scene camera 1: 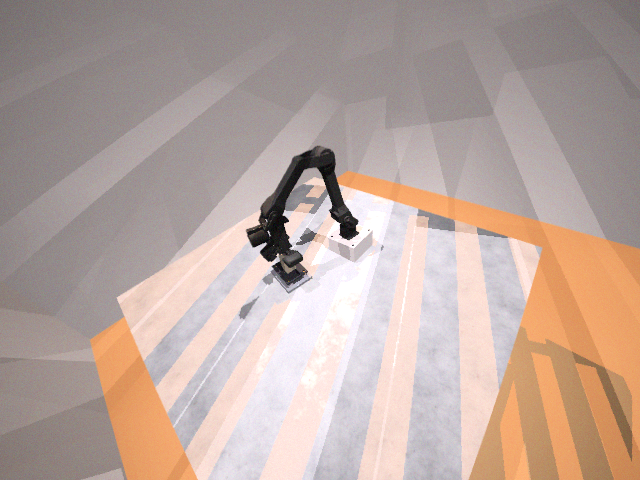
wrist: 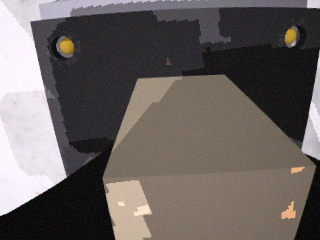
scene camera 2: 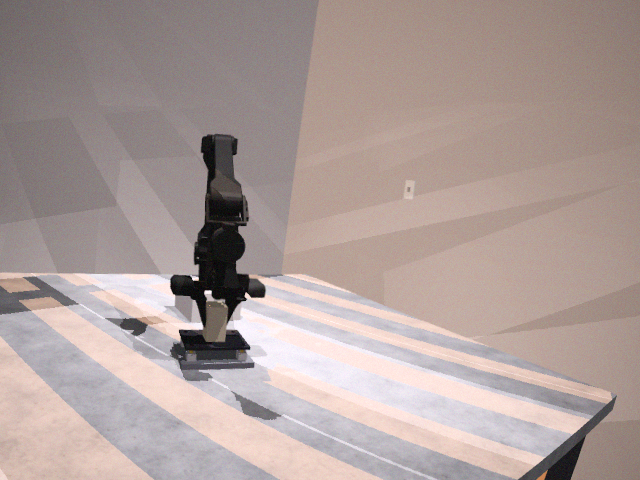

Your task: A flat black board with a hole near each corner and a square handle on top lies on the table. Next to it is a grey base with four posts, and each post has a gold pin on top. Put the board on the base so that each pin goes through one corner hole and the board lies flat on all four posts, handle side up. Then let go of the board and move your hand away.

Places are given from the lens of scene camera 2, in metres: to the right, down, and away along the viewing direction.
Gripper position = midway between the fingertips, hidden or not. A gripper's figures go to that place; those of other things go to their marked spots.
my gripper (scene camera 2: 214,326): -0.22, 0.18, 0.85
black board (scene camera 2: 215,336): -0.21, 0.19, 0.83
grey base (scene camera 2: 209,359): -0.22, 0.24, 0.81
